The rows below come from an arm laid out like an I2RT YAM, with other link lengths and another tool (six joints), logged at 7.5 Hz.
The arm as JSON. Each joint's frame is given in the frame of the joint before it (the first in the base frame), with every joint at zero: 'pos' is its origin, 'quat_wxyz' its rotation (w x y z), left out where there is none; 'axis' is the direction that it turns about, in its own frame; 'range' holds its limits. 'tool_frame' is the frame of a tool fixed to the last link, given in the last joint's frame.
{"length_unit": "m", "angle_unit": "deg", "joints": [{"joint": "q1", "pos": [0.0, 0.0, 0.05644], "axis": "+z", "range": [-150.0, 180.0]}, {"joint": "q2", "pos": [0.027, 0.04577, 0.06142], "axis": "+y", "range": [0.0, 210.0]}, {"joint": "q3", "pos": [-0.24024, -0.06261, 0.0], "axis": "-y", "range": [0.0, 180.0]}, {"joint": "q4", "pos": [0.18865, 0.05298, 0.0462], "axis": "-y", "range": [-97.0, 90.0]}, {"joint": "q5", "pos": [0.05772, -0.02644, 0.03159], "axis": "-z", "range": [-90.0, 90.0]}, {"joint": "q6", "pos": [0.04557, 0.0, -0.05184], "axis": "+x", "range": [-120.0, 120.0]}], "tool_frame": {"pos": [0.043, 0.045, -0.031], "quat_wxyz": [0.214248, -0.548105, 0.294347, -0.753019]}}
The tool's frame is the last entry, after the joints.
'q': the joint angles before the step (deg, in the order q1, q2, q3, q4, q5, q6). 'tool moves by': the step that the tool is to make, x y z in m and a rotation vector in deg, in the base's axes. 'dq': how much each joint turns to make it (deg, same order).
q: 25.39 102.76 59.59 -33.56 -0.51 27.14
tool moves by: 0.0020 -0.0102 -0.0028 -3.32 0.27 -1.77
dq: -1.24 -0.01 0.00 -1.64 2.95 -0.10
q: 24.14 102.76 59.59 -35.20 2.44 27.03
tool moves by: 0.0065 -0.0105 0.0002 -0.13 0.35 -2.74
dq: -2.78 -0.02 0.05 -0.43 -0.02 -0.04
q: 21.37 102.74 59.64 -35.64 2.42 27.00
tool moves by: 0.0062 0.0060 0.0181 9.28 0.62 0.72
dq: -2.37 -0.70 2.08 -0.20 -9.38 -1.07
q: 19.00 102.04 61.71 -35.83 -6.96 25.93
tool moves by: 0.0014 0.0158 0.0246 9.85 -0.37 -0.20
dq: 0.58 -1.94 1.67 0.65 -8.61 3.33
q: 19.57 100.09 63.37 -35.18 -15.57 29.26
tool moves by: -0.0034 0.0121 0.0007 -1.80 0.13 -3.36
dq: 3.67 -0.81 0.00 -0.09 3.78 6.33
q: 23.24 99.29 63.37 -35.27 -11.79 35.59
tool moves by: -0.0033 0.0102 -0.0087 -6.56 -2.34 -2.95
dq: 4.97 0.04 -0.09 0.06 9.12 5.30
